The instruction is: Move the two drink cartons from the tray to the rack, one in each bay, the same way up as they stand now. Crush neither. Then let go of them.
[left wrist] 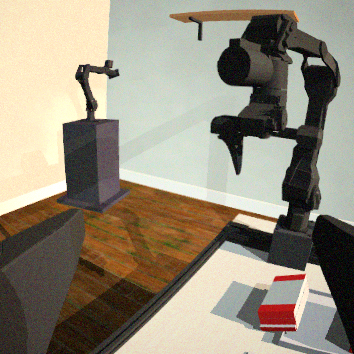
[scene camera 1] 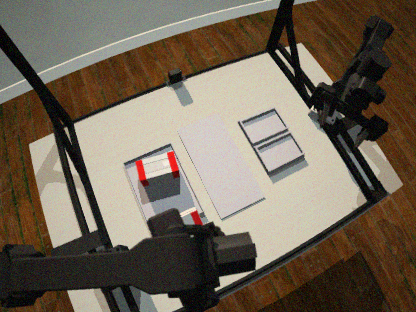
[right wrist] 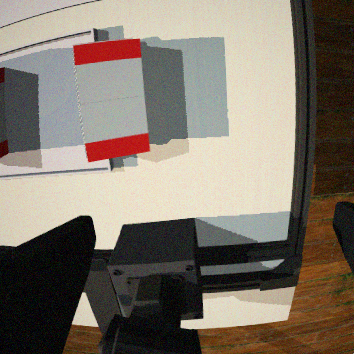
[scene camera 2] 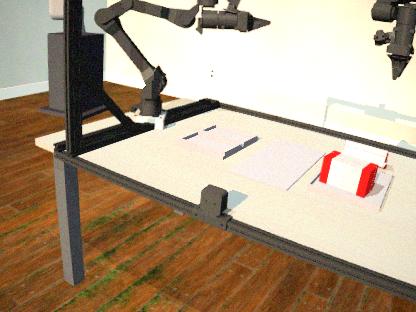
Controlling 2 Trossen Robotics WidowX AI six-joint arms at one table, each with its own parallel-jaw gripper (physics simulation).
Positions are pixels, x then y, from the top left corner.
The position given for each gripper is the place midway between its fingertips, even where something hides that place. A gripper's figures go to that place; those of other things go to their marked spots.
Scene:
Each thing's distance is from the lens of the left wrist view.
left gripper (left wrist: 203,225): 0.10 m
right gripper (left wrist: 262,178): 0.51 m
grey tray (left wrist: 319,320): 0.61 m

